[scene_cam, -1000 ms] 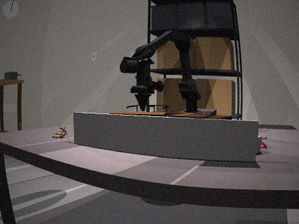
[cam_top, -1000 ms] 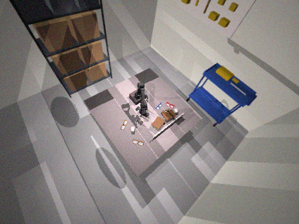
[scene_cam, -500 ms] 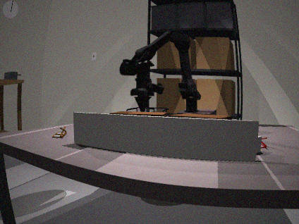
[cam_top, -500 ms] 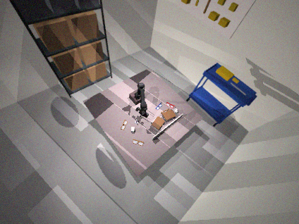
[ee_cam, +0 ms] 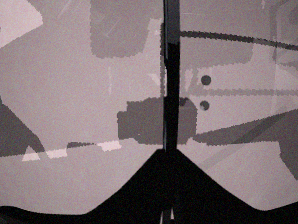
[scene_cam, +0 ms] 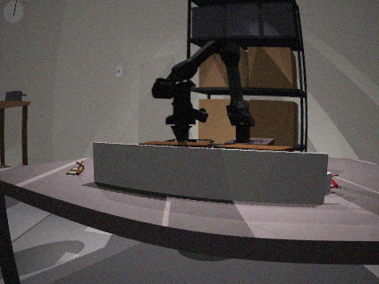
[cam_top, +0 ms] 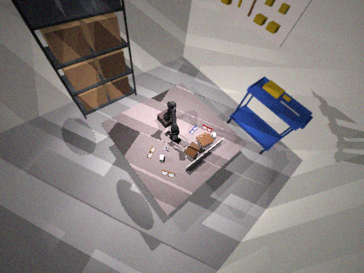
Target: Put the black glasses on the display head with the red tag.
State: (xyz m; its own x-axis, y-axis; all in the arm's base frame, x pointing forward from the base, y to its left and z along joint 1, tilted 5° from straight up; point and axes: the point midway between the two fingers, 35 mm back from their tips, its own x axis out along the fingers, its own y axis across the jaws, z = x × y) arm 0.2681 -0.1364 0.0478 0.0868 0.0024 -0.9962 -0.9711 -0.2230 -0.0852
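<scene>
My gripper tip is 10 cm to the left of the peg, 6 cm above it and 1 cm short of it. Round my gripper tip: white wall: 35 cm ahead, 20 cm to the left, 3 cm below.
</scene>
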